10 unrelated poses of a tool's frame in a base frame.
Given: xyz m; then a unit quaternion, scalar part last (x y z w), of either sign.
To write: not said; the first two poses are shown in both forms.
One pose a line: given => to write
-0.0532 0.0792 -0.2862 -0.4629 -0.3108 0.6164 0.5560 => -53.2 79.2 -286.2 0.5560 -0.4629 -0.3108 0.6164
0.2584 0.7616 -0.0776 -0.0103 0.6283 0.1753 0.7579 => 258.4 761.6 -77.6 0.7579 -0.0103 0.6283 0.1753
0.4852 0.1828 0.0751 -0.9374 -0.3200 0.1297 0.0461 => 485.2 182.8 75.1 0.0461 -0.9374 -0.3200 0.1297
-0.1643 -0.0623 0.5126 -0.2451 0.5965 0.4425 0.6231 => -164.3 -62.3 512.6 0.6231 -0.2451 0.5965 0.4425
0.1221 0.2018 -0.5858 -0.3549 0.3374 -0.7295 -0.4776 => 122.1 201.8 -585.8 0.4776 0.3549 -0.3374 0.7295
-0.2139 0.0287 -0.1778 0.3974 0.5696 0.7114 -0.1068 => -213.9 28.7 -177.8 0.1068 -0.3974 -0.5696 -0.7114
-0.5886 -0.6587 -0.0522 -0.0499 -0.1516 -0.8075 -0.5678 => -588.6 -658.7 -52.2 0.5678 0.0499 0.1516 0.8075
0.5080 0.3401 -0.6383 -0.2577 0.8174 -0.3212 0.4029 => 508.0 340.1 -638.3 0.4029 -0.2577 0.8174 -0.3212
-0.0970 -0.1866 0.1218 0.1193 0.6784 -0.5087 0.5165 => -97.0 -186.6 121.8 0.5165 0.1193 0.6784 -0.5087
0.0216 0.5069 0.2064 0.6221 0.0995 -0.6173 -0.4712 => 21.6 506.9 206.4 0.4712 -0.6221 -0.0995 0.6173
